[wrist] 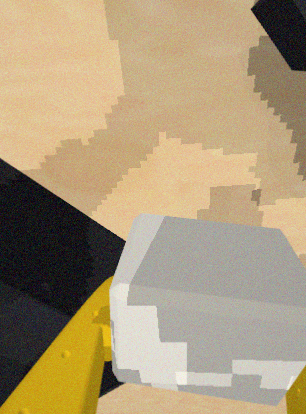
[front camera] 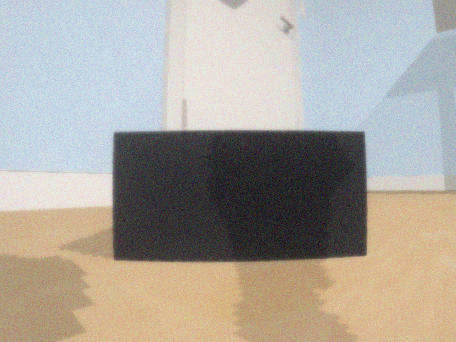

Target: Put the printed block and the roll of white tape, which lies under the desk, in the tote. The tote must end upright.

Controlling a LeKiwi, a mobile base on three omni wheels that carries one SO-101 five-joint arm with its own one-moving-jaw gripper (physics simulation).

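Places are measured from the arm's base along level axes (x ahead, y left, z up), in metres.
Where they show: hand at its tool point: point(wrist: 127, 291).
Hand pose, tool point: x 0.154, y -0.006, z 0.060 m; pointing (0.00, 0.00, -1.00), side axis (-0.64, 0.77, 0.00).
Things, the pixels of their centre, and the offset from my tool point. Level surfaces: height alone.
- black tote at the middle of its body: point(front camera: 234, 190) dz -0.099, dx +0.242, dy +0.009 m
- printed block at the middle of its body: point(wrist: 202, 300) dz +0.006, dx -0.016, dy +0.012 m
- wooden floor at its surface level: dz -0.149 m
The black tote point(front camera: 240, 196) point(wrist: 47, 225) stands on the floor, its broad wall facing the front camera; it looks upright. In the wrist view, part of it shows at the left, beside and below the yellow jaw. My gripper point(wrist: 204, 340) is shut on the printed block point(wrist: 215, 260), a pale grey block with bevelled edges, pressed between the two yellow jaws. The block is held above the floor, to the right of the visible part of the tote. The inside of the tote is mostly hidden. The roll of white tape does not show in either view.
A white door point(front camera: 240, 75) in a light blue wall point(front camera: 80, 90) stands behind the tote. Shadows lie across the wooden floor point(front camera: 165, 305) point(wrist: 60, 60). A dark part point(wrist: 285, 32) juts in at the wrist view's upper right corner.
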